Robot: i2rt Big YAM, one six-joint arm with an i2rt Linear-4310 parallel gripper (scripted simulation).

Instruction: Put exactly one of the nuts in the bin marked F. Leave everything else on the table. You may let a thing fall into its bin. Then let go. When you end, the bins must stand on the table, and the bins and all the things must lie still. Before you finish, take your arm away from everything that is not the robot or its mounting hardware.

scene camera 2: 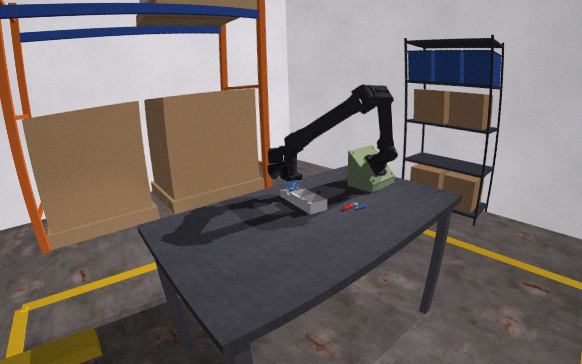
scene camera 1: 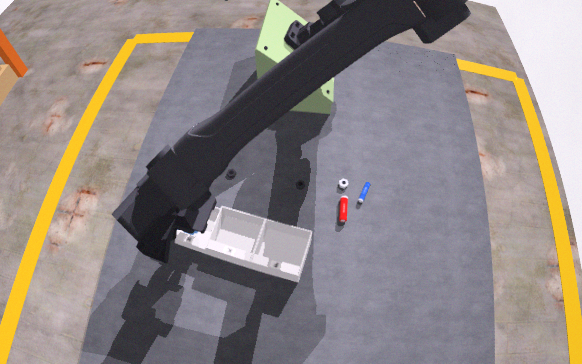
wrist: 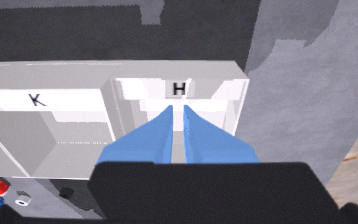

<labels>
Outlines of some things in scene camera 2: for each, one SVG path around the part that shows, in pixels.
A white three-compartment bin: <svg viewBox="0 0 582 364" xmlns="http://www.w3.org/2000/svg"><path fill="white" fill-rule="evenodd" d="M280 190L282 198L310 215L327 210L327 199L307 189L297 187L292 192L288 192L287 189Z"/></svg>
</labels>
